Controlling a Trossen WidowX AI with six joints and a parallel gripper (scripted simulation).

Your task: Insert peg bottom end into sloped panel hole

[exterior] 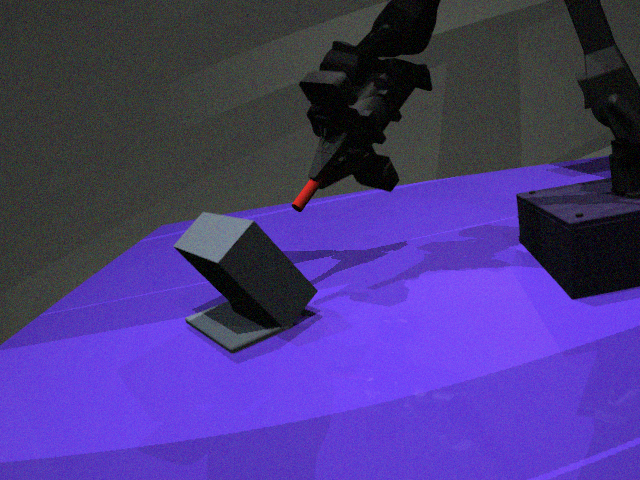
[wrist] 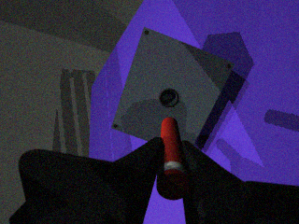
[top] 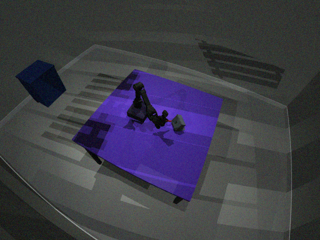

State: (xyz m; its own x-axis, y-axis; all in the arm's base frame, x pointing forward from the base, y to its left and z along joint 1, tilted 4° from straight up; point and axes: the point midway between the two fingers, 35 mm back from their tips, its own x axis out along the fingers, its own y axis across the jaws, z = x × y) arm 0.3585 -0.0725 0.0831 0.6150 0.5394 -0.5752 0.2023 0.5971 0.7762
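My gripper tip is 9 cm short of the grey sloped panel, 7 cm to the right of it and 7 cm above it. The rest, counted from my gripper tip: grey foot plate: 10 cm ahead, 9 cm to the left, 13 cm below; then red peg: 1 cm behind, 1 cm to the right, 1 cm above.
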